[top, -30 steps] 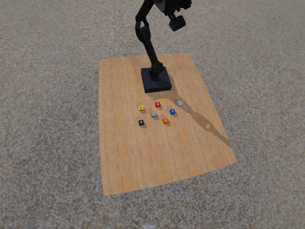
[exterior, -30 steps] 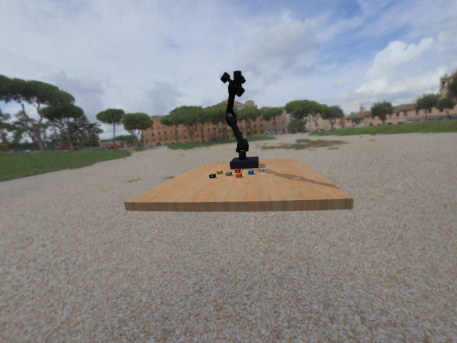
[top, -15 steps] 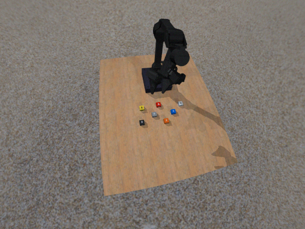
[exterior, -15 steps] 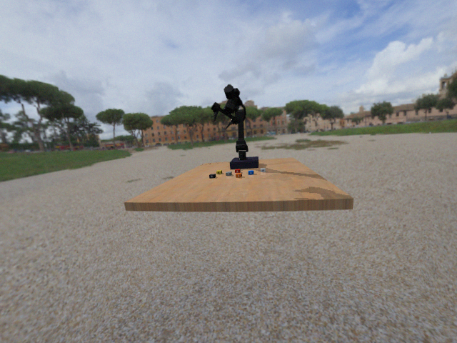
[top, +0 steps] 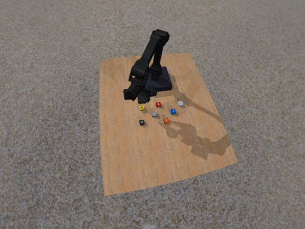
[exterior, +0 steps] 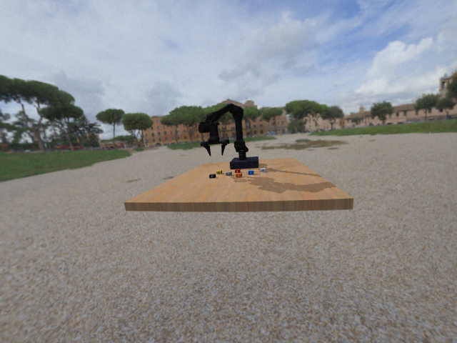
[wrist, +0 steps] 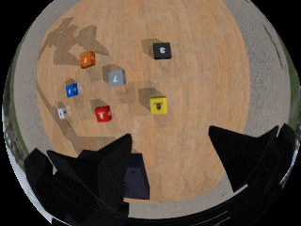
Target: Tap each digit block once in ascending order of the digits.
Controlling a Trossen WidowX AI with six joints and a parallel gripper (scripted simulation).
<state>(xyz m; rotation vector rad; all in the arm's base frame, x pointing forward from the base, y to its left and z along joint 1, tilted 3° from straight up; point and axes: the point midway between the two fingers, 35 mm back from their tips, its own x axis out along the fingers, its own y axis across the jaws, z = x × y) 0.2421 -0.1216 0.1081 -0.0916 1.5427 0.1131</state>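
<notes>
Now: gripper tip 4 cm short of the blue block, 24 cm to the right of it and 11 cm above it. Also, from my gripper tip: grey block: 5 cm ahead, 10 cm to the left, 11 cm below; then black block: 11 cm ahead, 1 cm to the left, 11 cm below; then yellow block: 1 cm to the left, 11 cm below.
</notes>
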